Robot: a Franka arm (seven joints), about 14 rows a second.
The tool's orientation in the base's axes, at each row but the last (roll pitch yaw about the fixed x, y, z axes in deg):
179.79 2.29 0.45
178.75 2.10 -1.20
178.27 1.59 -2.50
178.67 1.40 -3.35
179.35 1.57 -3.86
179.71 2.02 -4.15
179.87 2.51 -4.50
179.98 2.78 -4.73
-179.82 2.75 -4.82
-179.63 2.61 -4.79
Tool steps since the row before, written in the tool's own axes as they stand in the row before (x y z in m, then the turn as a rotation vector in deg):
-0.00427 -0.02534 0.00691 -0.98 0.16 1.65
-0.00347 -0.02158 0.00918 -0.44 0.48 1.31
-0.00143 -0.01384 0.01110 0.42 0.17 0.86
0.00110 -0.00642 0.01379 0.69 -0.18 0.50
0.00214 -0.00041 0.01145 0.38 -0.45 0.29
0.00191 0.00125 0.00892 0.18 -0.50 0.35
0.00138 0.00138 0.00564 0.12 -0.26 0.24
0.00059 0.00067 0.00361 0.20 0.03 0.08
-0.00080 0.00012 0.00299 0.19 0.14 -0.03
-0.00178 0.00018 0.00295 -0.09 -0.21 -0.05
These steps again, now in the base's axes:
-0.00475 0.02528 -0.00683 -1.04 -0.17 -1.61
-0.00337 0.02145 -0.00951 -0.50 -0.50 -1.28
-0.00116 0.01356 -0.01147 0.39 -0.21 -0.87
0.00111 0.00604 -0.01396 0.69 0.13 -0.52
0.00184 0.00016 -0.01151 0.40 0.42 -0.31
0.00150 -0.00141 -0.00898 0.20 0.48 -0.36
0.00102 -0.00148 -0.00569 0.13 0.25 -0.25
0.00036 -0.00070 -0.00363 0.19 -0.05 -0.09
-0.00095 -0.00003 -0.00295 0.18 -0.16 0.02
-0.00192 0.00000 -0.00287 -0.07 0.22 0.06

